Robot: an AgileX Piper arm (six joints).
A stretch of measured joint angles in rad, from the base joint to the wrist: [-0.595, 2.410, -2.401, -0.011, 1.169, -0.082]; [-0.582, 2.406, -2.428, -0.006, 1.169, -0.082]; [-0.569, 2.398, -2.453, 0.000, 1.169, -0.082]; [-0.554, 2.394, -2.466, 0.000, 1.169, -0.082]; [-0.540, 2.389, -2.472, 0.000, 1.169, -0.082]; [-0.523, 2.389, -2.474, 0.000, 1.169, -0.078]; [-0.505, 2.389, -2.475, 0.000, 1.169, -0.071]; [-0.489, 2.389, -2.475, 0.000, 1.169, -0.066]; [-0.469, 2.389, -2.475, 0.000, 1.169, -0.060]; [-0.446, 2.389, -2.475, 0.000, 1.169, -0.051]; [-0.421, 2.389, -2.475, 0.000, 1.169, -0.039]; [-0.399, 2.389, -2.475, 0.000, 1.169, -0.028]
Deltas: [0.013, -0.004, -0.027, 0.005, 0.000, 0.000]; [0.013, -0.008, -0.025, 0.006, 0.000, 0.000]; [0.015, -0.004, -0.013, 0.000, 0.000, 0.000]; [0.014, -0.005, -0.006, 0.000, 0.000, 0.000]; [0.017, 0.000, -0.002, 0.000, 0.000, 0.004]; [0.018, 0.000, -0.001, 0.000, 0.000, 0.007]; [0.016, 0.000, 0.000, 0.000, 0.000, 0.005]; [0.020, 0.000, 0.000, 0.000, 0.000, 0.006]; [0.023, 0.000, 0.000, 0.000, 0.000, 0.009]; [0.025, 0.000, 0.000, 0.000, 0.000, 0.012]; [0.022, 0.000, 0.000, 0.000, 0.000, 0.011]
